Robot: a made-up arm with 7 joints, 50 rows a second.
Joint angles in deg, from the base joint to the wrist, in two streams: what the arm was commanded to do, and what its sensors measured. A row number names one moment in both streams.
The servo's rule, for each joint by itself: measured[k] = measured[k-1] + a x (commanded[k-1-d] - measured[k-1]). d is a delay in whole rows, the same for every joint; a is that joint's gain. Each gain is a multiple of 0.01, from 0.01 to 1. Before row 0 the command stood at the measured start. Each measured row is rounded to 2 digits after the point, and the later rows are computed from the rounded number. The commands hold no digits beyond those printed.
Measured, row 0:
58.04 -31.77 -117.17 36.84 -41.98 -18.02 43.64
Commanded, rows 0 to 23:
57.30 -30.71 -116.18 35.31 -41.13 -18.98 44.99
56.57 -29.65 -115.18 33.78 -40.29 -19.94 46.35
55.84 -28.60 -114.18 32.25 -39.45 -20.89 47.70
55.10 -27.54 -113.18 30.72 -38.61 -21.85 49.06
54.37 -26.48 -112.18 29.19 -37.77 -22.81 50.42
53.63 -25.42 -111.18 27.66 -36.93 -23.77 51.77
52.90 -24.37 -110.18 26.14 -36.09 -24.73 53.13
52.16 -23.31 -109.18 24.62 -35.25 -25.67 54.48
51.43 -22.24 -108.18 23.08 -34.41 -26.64 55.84
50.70 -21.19 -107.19 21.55 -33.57 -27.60 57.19
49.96 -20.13 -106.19 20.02 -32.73 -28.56 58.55
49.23 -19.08 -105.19 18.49 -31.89 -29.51 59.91
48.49 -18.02 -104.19 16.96 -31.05 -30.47 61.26
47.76 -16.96 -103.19 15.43 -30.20 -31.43 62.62
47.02 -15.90 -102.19 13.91 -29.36 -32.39 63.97
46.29 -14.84 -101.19 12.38 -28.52 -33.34 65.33
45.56 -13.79 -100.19 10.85 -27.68 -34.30 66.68
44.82 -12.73 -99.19 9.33 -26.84 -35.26 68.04
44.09 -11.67 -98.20 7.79 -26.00 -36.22 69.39
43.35 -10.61 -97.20 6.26 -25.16 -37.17 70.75
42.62 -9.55 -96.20 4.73 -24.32 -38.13 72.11
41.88 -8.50 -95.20 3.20 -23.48 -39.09 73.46
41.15 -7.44 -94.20 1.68 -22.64 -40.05 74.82
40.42 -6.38 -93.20 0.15 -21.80 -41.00 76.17
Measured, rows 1 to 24:
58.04 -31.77 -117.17 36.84 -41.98 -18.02 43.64
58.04 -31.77 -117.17 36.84 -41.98 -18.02 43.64
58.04 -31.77 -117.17 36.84 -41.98 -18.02 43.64
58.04 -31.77 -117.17 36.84 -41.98 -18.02 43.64
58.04 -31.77 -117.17 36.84 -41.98 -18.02 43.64
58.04 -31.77 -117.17 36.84 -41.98 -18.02 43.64
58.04 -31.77 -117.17 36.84 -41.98 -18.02 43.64
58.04 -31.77 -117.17 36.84 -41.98 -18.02 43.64
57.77 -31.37 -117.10 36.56 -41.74 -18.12 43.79
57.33 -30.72 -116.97 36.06 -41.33 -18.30 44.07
56.78 -29.91 -116.77 35.37 -40.80 -18.56 44.47
56.16 -29.01 -116.52 34.53 -40.19 -18.89 44.97
55.50 -28.05 -116.22 33.57 -39.51 -19.28 45.57
54.81 -27.05 -115.87 32.51 -38.79 -19.73 46.25
54.10 -26.03 -115.47 31.36 -38.03 -20.23 47.01
53.38 -25.00 -115.03 30.15 -37.25 -20.77 47.83
52.66 -23.95 -114.55 28.88 -36.45 -21.36 48.71
51.93 -22.90 -114.03 27.56 -35.64 -21.98 49.64
51.20 -21.85 -113.48 26.20 -34.83 -22.64 50.62
50.47 -20.80 -112.90 24.81 -34.01 -23.33 51.64
49.74 -19.74 -112.29 23.40 -33.18 -24.04 52.70
49.01 -18.68 -111.65 21.97 -32.35 -24.78 53.79
48.27 -17.62 -110.99 20.52 -31.51 -25.54 54.91
47.54 -16.56 -110.30 19.05 -30.67 -26.32 56.06
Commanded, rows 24 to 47:
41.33 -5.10 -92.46 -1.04 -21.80 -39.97 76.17
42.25 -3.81 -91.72 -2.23 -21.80 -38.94 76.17
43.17 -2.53 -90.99 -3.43 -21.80 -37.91 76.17
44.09 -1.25 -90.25 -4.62 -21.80 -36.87 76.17
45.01 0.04 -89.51 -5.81 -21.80 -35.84 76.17
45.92 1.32 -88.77 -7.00 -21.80 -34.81 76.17
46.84 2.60 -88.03 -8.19 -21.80 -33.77 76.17
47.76 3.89 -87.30 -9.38 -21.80 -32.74 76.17
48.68 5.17 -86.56 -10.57 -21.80 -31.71 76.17
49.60 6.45 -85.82 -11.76 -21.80 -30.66 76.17
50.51 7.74 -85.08 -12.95 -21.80 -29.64 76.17
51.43 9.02 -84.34 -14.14 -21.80 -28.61 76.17
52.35 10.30 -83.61 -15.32 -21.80 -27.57 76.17
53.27 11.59 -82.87 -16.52 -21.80 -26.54 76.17
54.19 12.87 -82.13 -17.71 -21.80 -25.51 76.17
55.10 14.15 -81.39 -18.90 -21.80 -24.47 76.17
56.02 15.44 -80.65 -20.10 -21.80 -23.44 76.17
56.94 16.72 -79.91 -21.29 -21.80 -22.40 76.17
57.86 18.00 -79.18 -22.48 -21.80 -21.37 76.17
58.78 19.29 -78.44 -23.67 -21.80 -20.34 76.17
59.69 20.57 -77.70 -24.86 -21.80 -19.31 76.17
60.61 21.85 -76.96 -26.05 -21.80 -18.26 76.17
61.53 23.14 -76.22 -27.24 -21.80 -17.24 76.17
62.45 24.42 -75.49 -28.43 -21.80 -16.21 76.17
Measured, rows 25 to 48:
46.81 -15.51 -109.59 17.57 -29.83 -27.12 57.23
46.07 -14.45 -108.86 16.09 -28.99 -27.93 58.42
45.34 -13.39 -108.11 14.60 -28.15 -28.76 59.63
44.60 -12.33 -107.35 13.10 -27.31 -29.60 60.85
43.87 -11.27 -106.57 11.59 -26.47 -30.45 62.09
43.13 -10.22 -105.77 10.08 -25.63 -31.31 63.34
42.40 -9.16 -104.96 8.57 -24.79 -32.18 64.60
41.67 -8.10 -104.14 7.05 -23.95 -33.06 65.87
41.54 -6.96 -103.32 5.59 -23.35 -33.75 67.00
41.80 -5.76 -102.51 4.18 -22.92 -34.27 68.01
42.31 -4.53 -101.70 2.81 -22.61 -34.63 68.91
42.97 -3.28 -100.90 1.47 -22.38 -34.85 69.71
43.72 -2.02 -100.10 0.16 -22.22 -34.95 70.42
44.53 -0.75 -99.31 -1.13 -22.10 -34.94 71.05
45.38 0.52 -98.52 -2.40 -22.02 -34.82 71.61
46.26 1.80 -97.73 -3.66 -21.96 -34.61 72.11
47.16 3.08 -96.95 -4.90 -21.92 -34.32 72.56
48.06 4.36 -96.17 -6.13 -21.89 -33.95 72.96
48.97 5.64 -95.39 -7.36 -21.86 -33.52 73.31
49.88 6.92 -94.62 -8.58 -21.84 -33.03 73.62
50.79 8.20 -93.85 -9.79 -21.83 -32.48 73.90
51.71 9.49 -93.08 -11.00 -21.82 -31.89 74.15
52.63 10.77 -92.31 -12.21 -21.81 -31.25 74.37
53.54 12.05 -91.55 -13.41 -21.81 -30.57 74.57

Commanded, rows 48 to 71:
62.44 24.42 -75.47 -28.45 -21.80 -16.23 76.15
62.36 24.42 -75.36 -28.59 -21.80 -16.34 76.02
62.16 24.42 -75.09 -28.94 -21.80 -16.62 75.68
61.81 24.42 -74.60 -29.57 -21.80 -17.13 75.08
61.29 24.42 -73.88 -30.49 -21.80 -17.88 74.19
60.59 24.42 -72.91 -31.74 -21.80 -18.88 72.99
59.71 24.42 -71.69 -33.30 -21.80 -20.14 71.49
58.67 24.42 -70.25 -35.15 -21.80 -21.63 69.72
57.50 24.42 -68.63 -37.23 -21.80 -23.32 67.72
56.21 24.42 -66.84 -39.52 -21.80 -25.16 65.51
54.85 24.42 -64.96 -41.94 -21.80 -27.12 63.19
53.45 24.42 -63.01 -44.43 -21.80 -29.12 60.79
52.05 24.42 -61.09 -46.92 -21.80 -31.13 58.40
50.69 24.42 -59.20 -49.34 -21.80 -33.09 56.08
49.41 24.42 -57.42 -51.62 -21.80 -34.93 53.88
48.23 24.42 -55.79 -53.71 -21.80 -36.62 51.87
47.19 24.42 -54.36 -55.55 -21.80 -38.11 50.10
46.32 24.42 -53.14 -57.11 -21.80 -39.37 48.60
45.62 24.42 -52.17 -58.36 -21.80 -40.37 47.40
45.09 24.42 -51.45 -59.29 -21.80 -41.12 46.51
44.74 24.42 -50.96 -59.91 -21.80 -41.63 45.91
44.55 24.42 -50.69 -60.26 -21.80 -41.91 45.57
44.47 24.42 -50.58 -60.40 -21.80 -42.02 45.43
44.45 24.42 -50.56 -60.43 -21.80 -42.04 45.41
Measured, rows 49 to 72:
54.46 13.34 -90.79 -14.61 -21.81 -29.86 74.75
55.38 14.62 -90.03 -15.81 -21.81 -29.11 74.91
56.30 15.90 -89.27 -17.01 -21.81 -28.34 75.05
57.22 17.19 -88.51 -18.21 -21.81 -27.54 75.17
58.13 18.47 -87.75 -19.41 -21.81 -26.72 75.28
59.05 19.75 -86.99 -20.61 -21.81 -25.87 75.38
59.97 21.04 -86.24 -21.80 -21.81 -25.01 75.47
60.89 22.32 -85.49 -22.99 -21.81 -24.13 75.55
61.46 23.12 -84.79 -23.97 -21.81 -23.34 75.62
61.79 23.61 -84.13 -24.80 -21.81 -22.64 75.66
61.93 23.92 -83.50 -25.55 -21.81 -22.04 75.66
61.89 24.11 -82.88 -26.27 -21.81 -21.55 75.60
61.67 24.23 -82.25 -27.03 -21.81 -21.18 75.44
61.27 24.30 -81.60 -27.88 -21.81 -20.95 75.17
60.69 24.35 -80.91 -28.86 -21.81 -20.87 74.77
59.94 24.38 -80.16 -29.99 -21.81 -20.95 74.21
59.04 24.40 -79.35 -31.29 -21.81 -21.19 73.50
57.99 24.41 -78.47 -32.77 -21.81 -21.59 72.62
56.83 24.41 -77.52 -34.42 -21.81 -22.14 71.58
55.58 24.41 -76.50 -36.22 -21.81 -22.84 70.39
54.27 24.41 -75.42 -38.15 -21.81 -23.67 69.07
52.95 24.41 -74.28 -40.16 -21.81 -24.61 67.64
51.64 24.41 -73.10 -42.22 -21.81 -25.64 66.13
50.38 24.41 -71.89 -44.29 -21.81 -26.74 64.56

